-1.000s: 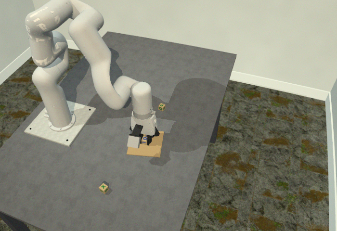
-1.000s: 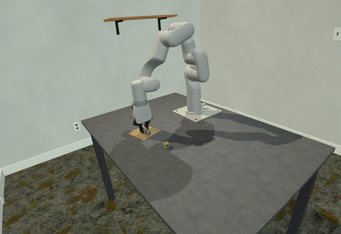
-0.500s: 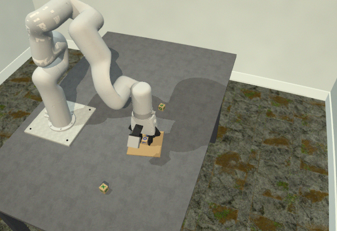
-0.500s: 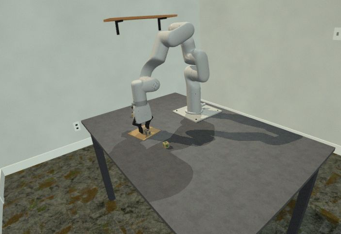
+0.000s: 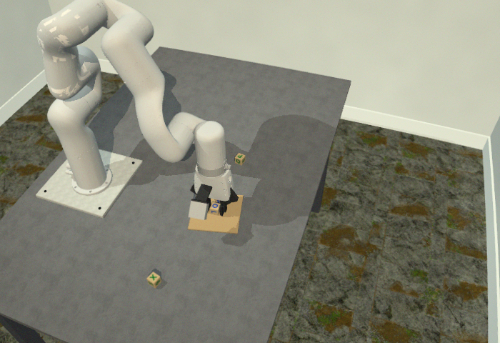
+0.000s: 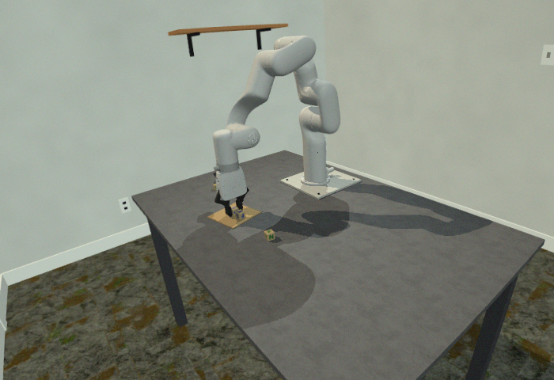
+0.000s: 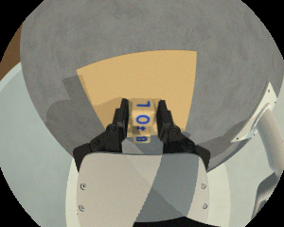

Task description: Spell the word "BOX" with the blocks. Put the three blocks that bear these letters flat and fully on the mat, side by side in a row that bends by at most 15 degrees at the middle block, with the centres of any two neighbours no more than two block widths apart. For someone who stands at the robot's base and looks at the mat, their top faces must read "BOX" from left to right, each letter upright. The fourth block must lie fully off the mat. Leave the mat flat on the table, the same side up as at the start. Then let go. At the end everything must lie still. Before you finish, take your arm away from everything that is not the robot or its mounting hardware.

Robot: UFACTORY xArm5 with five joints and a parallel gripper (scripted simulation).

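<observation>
My hand is 1 cm above the O block. The rest, counted from my hand: X block (27 cm to the right, 6 cm behind, 1 cm below); B block (4 cm to the left, 1 cm below); tan mat (2 cm below).
</observation>
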